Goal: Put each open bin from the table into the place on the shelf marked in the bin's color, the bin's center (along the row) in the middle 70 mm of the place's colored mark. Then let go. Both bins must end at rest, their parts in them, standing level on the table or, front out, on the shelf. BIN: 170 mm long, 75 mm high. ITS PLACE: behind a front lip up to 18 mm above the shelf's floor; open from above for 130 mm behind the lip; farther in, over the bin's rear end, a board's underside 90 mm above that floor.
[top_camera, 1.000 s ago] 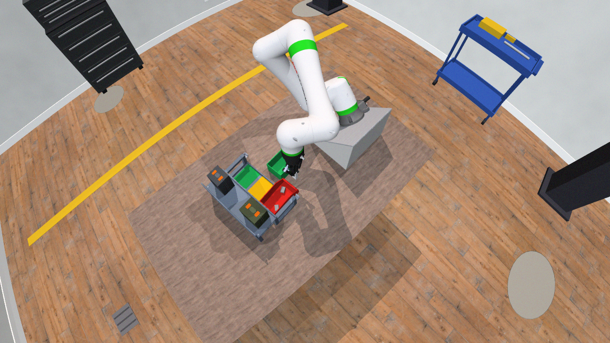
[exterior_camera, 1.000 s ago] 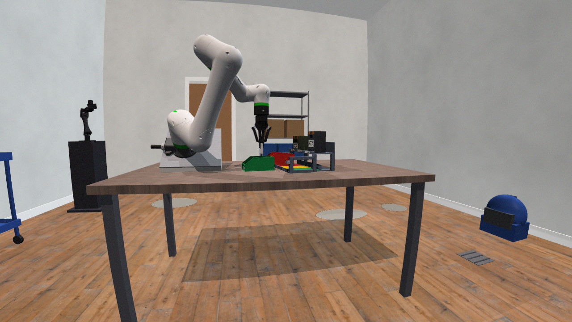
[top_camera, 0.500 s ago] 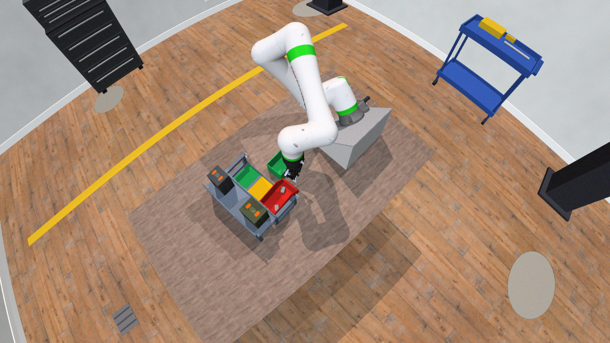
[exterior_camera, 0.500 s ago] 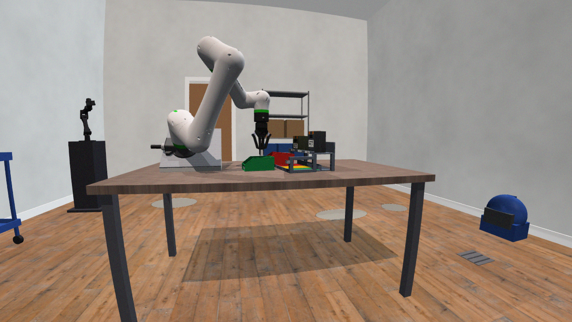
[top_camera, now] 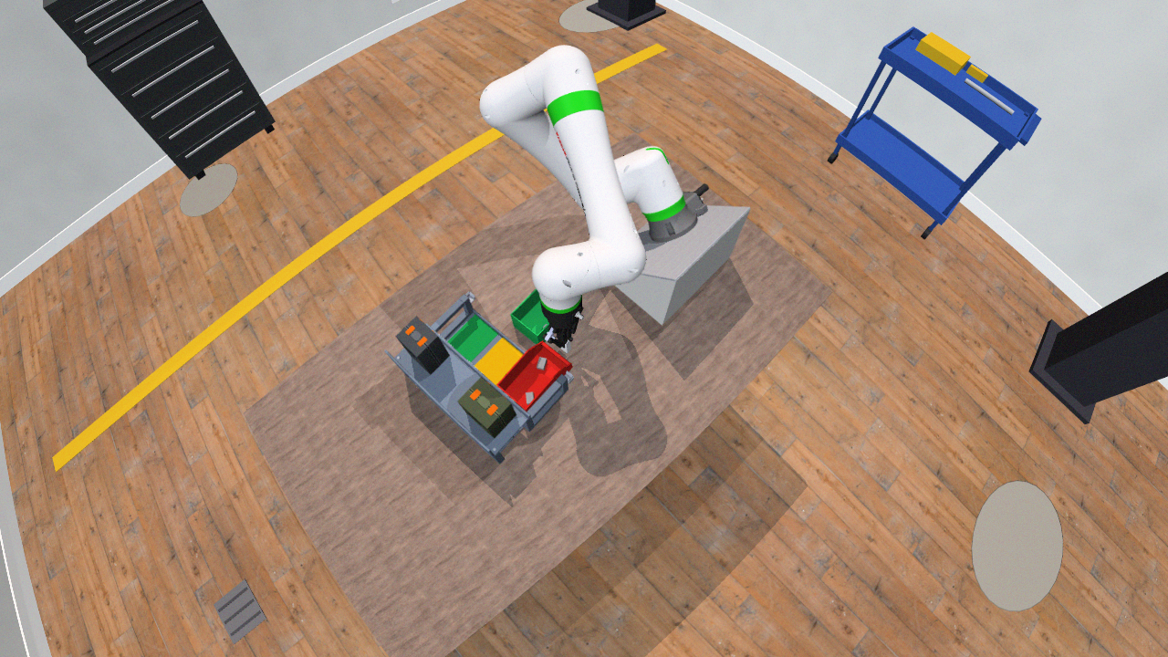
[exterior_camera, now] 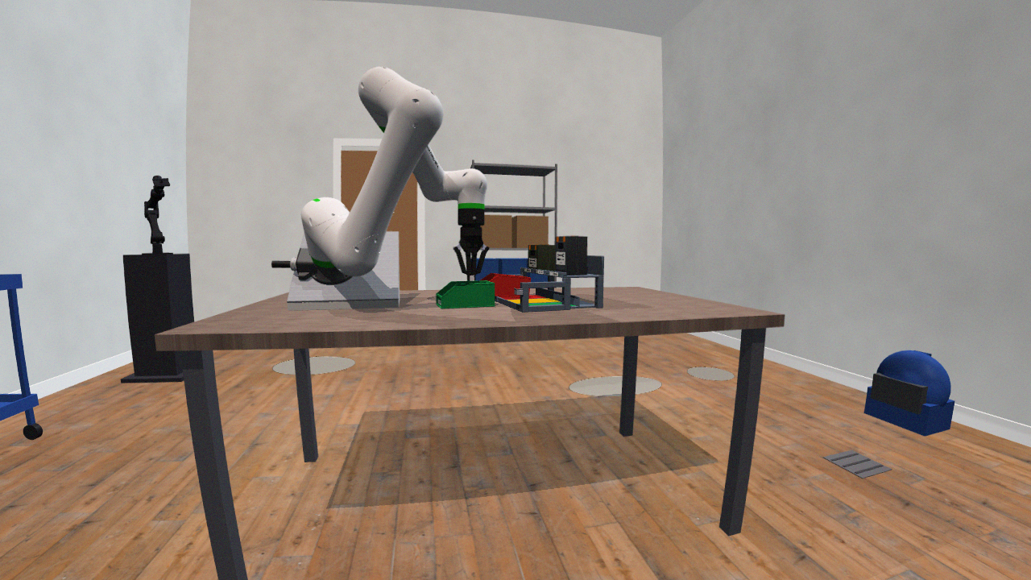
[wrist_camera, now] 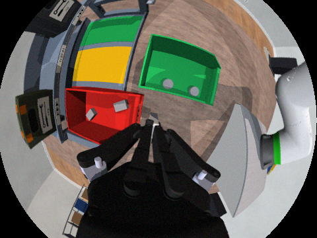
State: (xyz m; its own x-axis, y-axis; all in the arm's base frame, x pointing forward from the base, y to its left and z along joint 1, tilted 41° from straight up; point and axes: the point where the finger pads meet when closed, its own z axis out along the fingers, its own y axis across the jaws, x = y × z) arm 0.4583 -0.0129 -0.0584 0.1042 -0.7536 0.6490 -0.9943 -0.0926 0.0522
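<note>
The red bin lies 120 mm ahead of my hand, 10 mm to the left of it and 10 mm below it. From my hand the other things lie so: green bin 120 mm to the right, 40 mm behind, 20 mm below.
</note>
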